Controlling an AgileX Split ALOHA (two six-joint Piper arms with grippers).
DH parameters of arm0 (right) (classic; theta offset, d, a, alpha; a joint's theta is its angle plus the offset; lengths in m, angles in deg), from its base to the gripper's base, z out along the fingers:
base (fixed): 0 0 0 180
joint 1: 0 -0.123 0 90
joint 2: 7.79 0 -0.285 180
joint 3: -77.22 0 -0.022 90
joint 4: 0 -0.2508 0 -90
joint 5: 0 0 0.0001 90
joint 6: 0 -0.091 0 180
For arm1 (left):
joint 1: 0 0.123 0 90
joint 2: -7.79 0 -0.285 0
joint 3: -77.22 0 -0.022 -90
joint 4: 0 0.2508 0 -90
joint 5: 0 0 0.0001 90
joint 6: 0 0.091 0 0
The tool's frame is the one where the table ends.
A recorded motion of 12 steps. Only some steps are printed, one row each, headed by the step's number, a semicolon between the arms.
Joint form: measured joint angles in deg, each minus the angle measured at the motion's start. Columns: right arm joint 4, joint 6, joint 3, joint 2, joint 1, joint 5; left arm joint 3, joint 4, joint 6, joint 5, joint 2, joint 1.
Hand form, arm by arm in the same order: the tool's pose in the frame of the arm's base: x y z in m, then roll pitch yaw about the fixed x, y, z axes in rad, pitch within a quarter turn. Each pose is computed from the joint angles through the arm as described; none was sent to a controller.
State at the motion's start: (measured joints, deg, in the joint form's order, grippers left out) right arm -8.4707 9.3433 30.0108 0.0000 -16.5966 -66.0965; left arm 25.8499 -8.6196 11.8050 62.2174 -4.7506 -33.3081
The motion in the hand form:
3: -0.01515 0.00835 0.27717 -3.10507 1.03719 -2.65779; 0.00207 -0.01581 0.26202 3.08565 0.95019 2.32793
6: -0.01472 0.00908 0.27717 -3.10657 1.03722 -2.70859; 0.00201 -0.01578 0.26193 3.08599 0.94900 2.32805
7: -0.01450 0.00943 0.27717 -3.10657 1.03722 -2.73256; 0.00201 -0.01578 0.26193 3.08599 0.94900 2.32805
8: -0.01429 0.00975 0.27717 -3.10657 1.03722 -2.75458; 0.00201 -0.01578 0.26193 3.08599 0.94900 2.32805
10: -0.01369 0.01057 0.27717 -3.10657 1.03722 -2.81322; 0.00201 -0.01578 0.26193 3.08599 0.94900 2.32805
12: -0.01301 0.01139 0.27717 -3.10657 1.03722 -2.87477; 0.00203 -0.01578 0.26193 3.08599 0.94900 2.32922
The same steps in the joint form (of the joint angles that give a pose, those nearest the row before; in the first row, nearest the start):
3: 0.00 -0.05 0.00 0.00 0.31 0.00; 0.00 0.00 0.00 0.00 0.00 0.00
6: 0.00 -0.10 0.00 0.00 3.11 0.00; 0.00 0.00 0.00 0.07 0.00 0.00
7: 0.00 -0.10 0.00 0.00 4.49 0.00; 0.00 0.00 0.00 0.07 0.00 0.00
8: 0.00 -0.10 0.00 0.00 5.75 0.00; 0.00 0.00 0.00 0.07 0.00 0.00
10: 0.00 -0.10 0.00 0.00 9.11 0.00; 0.00 0.00 0.00 0.07 0.00 0.00
12: 0.00 -0.10 0.00 0.00 12.64 0.00; 0.00 0.00 0.00 0.07 0.00 0.07

